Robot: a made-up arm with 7 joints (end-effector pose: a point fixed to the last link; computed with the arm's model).
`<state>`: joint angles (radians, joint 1 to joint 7).
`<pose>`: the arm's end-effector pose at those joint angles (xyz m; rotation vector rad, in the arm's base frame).
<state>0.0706 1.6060 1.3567 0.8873 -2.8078 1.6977 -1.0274</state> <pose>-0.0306 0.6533 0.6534 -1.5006 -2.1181 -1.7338</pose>
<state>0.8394 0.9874 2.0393 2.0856 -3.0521 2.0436 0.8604</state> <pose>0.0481 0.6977 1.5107 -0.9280 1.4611 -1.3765</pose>
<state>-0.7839 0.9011 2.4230 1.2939 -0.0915 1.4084 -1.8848</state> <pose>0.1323 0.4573 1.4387 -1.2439 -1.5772 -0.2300</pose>
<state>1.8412 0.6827 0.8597 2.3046 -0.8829 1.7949 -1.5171</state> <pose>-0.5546 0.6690 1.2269 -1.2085 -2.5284 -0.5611</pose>
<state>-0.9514 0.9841 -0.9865 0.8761 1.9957 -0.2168 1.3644</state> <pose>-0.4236 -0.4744 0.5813 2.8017 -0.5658 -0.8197</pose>
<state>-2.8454 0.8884 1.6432 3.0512 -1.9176 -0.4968 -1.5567</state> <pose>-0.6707 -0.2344 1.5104 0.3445 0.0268 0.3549</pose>
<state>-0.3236 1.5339 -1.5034 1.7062 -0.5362 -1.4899 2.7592</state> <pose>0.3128 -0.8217 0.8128 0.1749 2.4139 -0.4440</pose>
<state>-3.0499 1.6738 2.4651 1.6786 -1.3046 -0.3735 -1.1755</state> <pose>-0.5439 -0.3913 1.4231 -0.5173 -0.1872 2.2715</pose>
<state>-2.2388 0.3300 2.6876 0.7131 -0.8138 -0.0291 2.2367</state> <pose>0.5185 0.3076 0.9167 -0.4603 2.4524 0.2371</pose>
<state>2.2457 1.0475 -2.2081 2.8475 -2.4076 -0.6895 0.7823</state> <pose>-0.3317 0.7239 1.3877 -0.1339 1.9419 2.3820</pose>
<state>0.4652 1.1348 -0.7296 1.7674 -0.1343 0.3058 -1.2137</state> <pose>0.9251 -0.0914 0.6180 2.4079 0.0395 1.2480</pose>
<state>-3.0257 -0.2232 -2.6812 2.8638 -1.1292 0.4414 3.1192</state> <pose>0.3410 0.1429 1.7764 0.4488 1.0975 1.0568</pose>
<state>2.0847 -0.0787 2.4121 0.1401 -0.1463 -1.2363 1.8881</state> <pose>-0.0531 -0.3048 0.5496 1.9647 1.2092 -0.6648</pose>
